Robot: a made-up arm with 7 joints. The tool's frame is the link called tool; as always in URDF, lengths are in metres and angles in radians.
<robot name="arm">
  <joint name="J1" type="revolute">
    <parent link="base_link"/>
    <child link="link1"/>
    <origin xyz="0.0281 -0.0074 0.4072" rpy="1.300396 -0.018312 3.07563"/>
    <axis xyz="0 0 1"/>
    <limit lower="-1.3" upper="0.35" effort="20" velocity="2.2"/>
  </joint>
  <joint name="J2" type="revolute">
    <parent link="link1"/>
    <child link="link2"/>
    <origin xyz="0.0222 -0.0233 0.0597" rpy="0.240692 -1.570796 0"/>
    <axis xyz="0 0 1"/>
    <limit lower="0.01" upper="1.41" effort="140" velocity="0.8"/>
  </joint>
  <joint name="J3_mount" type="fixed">
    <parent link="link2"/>
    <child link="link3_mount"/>
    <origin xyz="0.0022 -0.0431 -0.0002"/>
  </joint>
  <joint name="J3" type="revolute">
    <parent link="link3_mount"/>
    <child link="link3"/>
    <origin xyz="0.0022 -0.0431 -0.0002" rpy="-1.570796 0 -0.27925"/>
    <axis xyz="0 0 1"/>
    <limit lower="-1.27" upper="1.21" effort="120" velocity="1"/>
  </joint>
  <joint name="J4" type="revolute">
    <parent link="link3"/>
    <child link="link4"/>
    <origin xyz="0.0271 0.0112 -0.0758" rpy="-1.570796 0 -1.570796"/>
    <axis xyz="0 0 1"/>
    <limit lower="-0.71" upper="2.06" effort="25" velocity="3.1"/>
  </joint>
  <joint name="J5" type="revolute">
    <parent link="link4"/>
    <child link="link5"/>
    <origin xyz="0.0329 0.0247 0.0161" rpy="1.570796 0 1.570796"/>
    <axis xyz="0 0 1"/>
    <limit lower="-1.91" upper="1.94" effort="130" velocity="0.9"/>
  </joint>
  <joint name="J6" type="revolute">
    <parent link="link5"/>
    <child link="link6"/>
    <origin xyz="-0.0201 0.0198 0.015" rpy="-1.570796 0 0"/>
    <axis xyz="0 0 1"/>
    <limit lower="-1.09" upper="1.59" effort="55" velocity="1.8"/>
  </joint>
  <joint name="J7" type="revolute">
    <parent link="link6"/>
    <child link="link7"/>
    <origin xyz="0.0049 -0.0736 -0.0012" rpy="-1.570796 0 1.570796"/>
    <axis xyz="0 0 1"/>
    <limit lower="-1.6" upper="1.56" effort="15" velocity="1.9"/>
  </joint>
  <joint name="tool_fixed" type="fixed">
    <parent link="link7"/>
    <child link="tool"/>
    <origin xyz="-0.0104 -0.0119 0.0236" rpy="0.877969 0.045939 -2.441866"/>
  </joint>
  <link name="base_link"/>
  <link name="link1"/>
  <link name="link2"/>
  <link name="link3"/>
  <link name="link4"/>
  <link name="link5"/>
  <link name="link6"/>
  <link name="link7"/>
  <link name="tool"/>
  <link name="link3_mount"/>
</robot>
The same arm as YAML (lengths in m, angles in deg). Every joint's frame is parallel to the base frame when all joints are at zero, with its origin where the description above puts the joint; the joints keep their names.
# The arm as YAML. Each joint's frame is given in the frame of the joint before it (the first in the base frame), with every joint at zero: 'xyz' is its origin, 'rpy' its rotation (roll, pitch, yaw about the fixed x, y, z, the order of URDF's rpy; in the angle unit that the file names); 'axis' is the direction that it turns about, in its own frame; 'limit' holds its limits. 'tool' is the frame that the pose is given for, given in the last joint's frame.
units:
  length: m
  angle: deg
joints:
  - name: J1
    type: revolute
    origin:
      xyz: [0.0281, -0.0074, 0.4072]
      rpy: [0.0, 0.0, 0.0]
    axis: [0.068403, 0.961235, 0.26711]
    limit:
      lower: -74.48
      upper: 20.05
  - name: J2
    type: revolute
    origin:
      xyz: [-0.0181, 0.0651, -0.0061]
      rpy: [0.0, 0.0, 0.0]
    axis: [0.968889, -0.0002, -0.247497]
    limit:
      lower: 0.57
      upper: 80.79
  - name: J3
    type: revolute
    origin:
      xyz: [-0.0206, 0.028, -0.079]
      rpy: [0.0, 0.0, 0.0]
    axis: [0.247497, -0.0001, 0.968889]
    limit:
      lower: -72.77
      upper: 69.33
  - name: J4
    type: revolute
    origin:
      xyz: [-0.0296, 0.0271, -0.0707]
      rpy: [0.0, 0.0, 0.0]
    axis: [0.0002, 1.0, 0.0]
    limit:
      lower: -40.68
      upper: 118.03
  - name: J5
    type: revolute
    origin:
      xyz: [0.0258, 0.0161, -0.0321]
      rpy: [0.0, 0.0, 0.0]
    axis: [0.968889, -0.0002, -0.247497]
    limit:
      lower: -109.43
      upper: 111.15
  - name: J6
    type: revolute
    origin:
      xyz: [0.0195, 0.0198, 0.0158]
      rpy: [0.0, 0.0, 0.0]
    axis: [0.0002, 1.0, 0.0]
    limit:
      lower: -62.45
      upper: 91.1
  - name: J7
    type: revolute
    origin:
      xyz: [0.0701, -0.0012, -0.023]
      rpy: [0.0, 0.0, 0.0]
    axis: [0.247497, -0.0001, 0.968889]
    limit:
      lower: -91.67
      upper: 89.38
tool:
  origin:
    xyz: [0.0159, 0.0119, 0.0203]
    rpy: [59.74, 13.51, 41.41]

